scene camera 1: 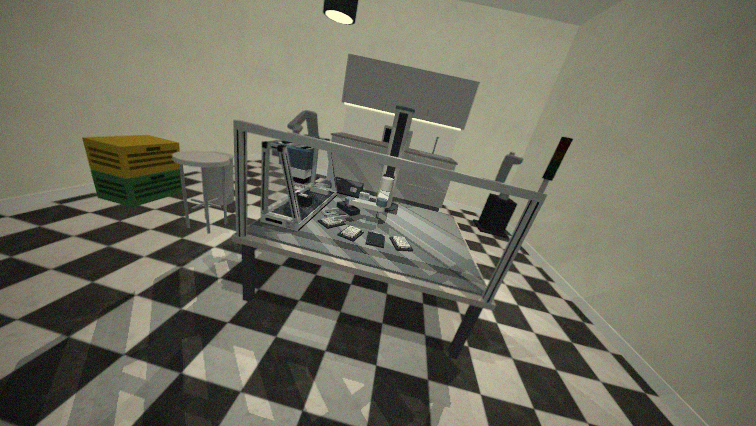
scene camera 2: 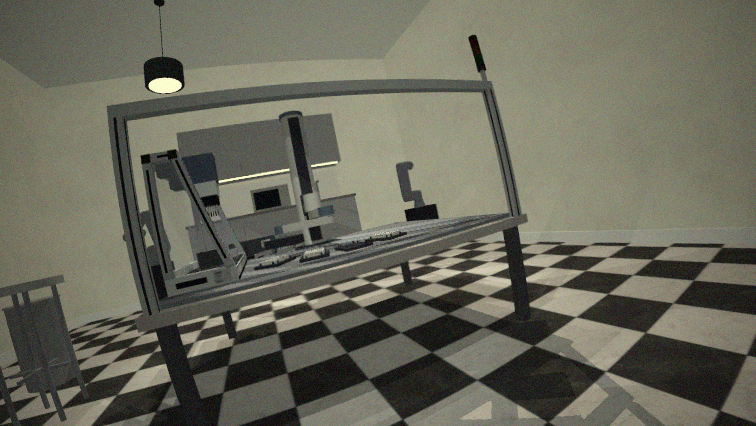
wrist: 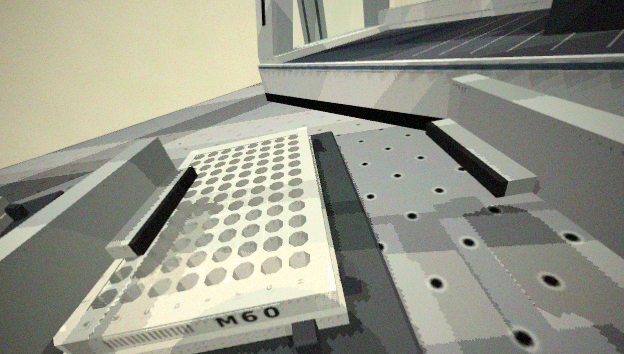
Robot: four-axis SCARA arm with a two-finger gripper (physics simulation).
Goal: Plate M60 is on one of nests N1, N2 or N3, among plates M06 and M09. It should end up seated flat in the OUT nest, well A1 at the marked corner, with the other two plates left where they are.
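Frame: origin at the arm's base, x left, y back, z up, level; millimetres.
Seen in the pictures: gripper, between the fingertips: (scene camera 1: 330, 214) (scene camera 2: 266, 254) (wrist: 303, 132).
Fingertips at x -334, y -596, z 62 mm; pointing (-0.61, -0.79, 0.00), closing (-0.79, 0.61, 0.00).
Offsets run from my fingertips to a thing's top centre. "*": to the spot under its first point.
Plate M60 @[dx +30, dy -26, dz -22 mm] (wrist: 250, 225), white with round wells, lies on a dark nest @[* dx +0, dy +17, dz -37 mm] (wrist: 342, 215) in the wrist view, its label facing the camera. My gripper (wrist: 303, 132) is open, with nothing between its black pads. Its left finger overlaps the plate's left part in the view and hides some of it; its right finger is out over the perforated deck, right of the nest. In scene view 1, white plates stand at the left (scene camera 1: 332, 222), middle (scene camera 1: 350, 232) and right (scene camera 1: 401, 242), with a dark nest @[dx +368, dy -113, dz -27 mm] (scene camera 1: 375, 239) that bears no plate. Their labels are too small to read there.
An open metal frame @[* dx -193, dy -256, dz +239 mm] (scene camera 1: 289, 185) (scene camera 2: 198, 216) stands at the left of the deck. Its base edge (wrist: 350, 85) runs behind the nest in the wrist view. The arm's column (scene camera 1: 400, 132) (scene camera 2: 298, 158) stands behind the plates. A guard frame @[* dx -359, dy -448, dz +278 mm] (scene camera 1: 240, 179) (scene camera 2: 124, 211) borders the table.
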